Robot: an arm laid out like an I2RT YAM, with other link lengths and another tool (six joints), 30 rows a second.
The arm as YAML. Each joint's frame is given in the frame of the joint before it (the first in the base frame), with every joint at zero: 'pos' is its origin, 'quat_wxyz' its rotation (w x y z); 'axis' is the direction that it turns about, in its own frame. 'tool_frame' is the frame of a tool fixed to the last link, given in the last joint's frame.
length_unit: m
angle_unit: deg
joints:
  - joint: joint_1
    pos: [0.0, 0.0, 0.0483]
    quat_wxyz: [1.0, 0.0, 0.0, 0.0]
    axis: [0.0, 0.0, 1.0]
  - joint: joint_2
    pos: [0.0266, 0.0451, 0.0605]
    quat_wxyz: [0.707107, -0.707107, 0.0, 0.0]
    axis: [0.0, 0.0, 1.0]
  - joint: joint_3
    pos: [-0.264, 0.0, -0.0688]
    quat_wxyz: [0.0, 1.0, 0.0, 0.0]
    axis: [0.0, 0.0, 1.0]
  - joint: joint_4
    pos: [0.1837, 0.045, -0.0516]
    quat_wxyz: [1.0, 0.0, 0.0, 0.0]
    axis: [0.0, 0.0, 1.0]
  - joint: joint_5
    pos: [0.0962, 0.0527, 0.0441]
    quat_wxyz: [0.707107, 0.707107, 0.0, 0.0]
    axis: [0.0, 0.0, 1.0]
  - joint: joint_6
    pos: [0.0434, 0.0, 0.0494]
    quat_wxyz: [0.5, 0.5, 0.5, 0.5]
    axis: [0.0, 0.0, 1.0]
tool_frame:
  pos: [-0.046, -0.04, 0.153]
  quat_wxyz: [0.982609, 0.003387, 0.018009, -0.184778]
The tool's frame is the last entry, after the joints.
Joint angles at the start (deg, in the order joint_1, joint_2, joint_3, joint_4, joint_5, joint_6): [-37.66, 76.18, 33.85, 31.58, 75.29, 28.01]
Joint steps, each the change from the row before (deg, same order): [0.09, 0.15, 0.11, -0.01, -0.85, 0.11]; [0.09, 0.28, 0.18, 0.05, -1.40, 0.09]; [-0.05, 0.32, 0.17, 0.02, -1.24, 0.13]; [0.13, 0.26, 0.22, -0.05, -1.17, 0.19]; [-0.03, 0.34, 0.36, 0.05, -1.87, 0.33]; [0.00, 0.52, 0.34, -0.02, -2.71, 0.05]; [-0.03, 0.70, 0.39, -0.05, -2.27, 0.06]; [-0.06, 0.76, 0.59, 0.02, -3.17, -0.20]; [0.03, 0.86, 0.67, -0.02, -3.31, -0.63]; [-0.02, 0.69, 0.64, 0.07, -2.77, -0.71]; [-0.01, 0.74, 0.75, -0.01, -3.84, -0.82]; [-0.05, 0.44, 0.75, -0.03, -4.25, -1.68]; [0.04, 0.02, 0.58, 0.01, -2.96, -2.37]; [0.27, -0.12, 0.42, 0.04, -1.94, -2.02]
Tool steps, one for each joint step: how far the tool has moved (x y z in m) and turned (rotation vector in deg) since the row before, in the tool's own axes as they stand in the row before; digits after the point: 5 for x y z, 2 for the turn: [-0.00381, 0.00034, -0.00071, -0.11, -0.93, 0.05]; [-0.00616, 0.00058, -0.00090, -0.18, -1.48, 0.03]; [-0.00508, 0.00087, -0.00009, -0.19, -1.18, 0.00]; [-0.00551, 0.00045, -0.00088, -0.17, -1.29, 0.09]; [-0.00728, -0.00011, -0.00047, -0.23, -1.83, 0.39]; [-0.01113, 0.00177, -0.00081, -0.43, -2.68, -0.15]; [-0.01010, 0.00235, 0.00001, -0.44, -2.20, -0.28]; [-0.01348, 0.00168, -0.00028, -0.48, -3.07, -0.34]; [-0.01518, 0.00215, -0.00045, -0.49, -3.30, -0.83]; [-0.01249, 0.00070, -0.00012, -0.28, -2.73, -0.70]; [-0.01644, 0.00087, -0.00070, -0.35, -3.81, -0.83]; [-0.01738, -0.00054, -0.00160, -0.10, -4.20, -1.47]; [-0.01280, -0.00248, -0.00225, 0.35, -3.01, -1.96]; [-0.00997, -0.00308, -0.00284, 0.51, -2.21, -1.65]
